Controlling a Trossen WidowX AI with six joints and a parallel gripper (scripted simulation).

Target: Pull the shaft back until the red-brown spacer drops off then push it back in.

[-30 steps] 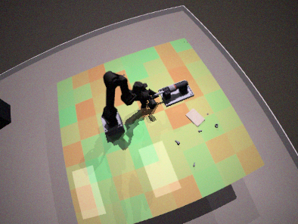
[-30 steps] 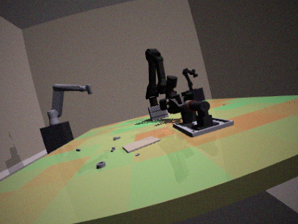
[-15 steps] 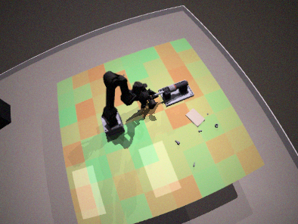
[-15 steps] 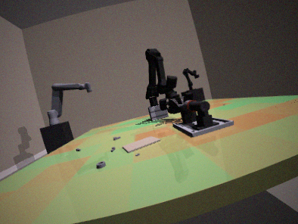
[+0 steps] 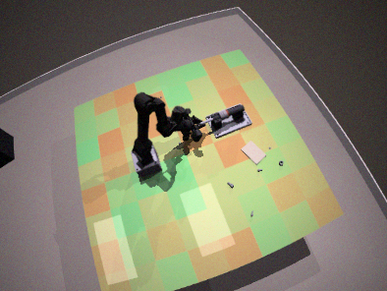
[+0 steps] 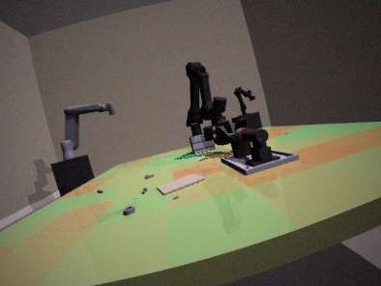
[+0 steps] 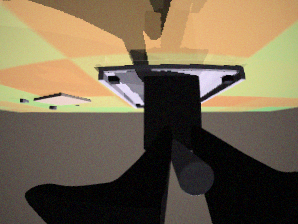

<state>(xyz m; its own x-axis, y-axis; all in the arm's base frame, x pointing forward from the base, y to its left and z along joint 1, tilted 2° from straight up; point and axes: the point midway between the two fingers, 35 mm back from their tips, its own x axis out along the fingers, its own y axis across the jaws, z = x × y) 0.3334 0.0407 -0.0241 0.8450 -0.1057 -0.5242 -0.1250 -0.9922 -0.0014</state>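
Right now the shaft is 50 mm ahead of my gripper tip, 20 mm above it and 10 mm to the right of it. From my gripper tip the other things lie so: flat tan plate (260 mm to the right, 150 mm ahead, 60 mm below); then red-brown spacer (130 mm ahead, 20 mm to the right, 20 mm above).
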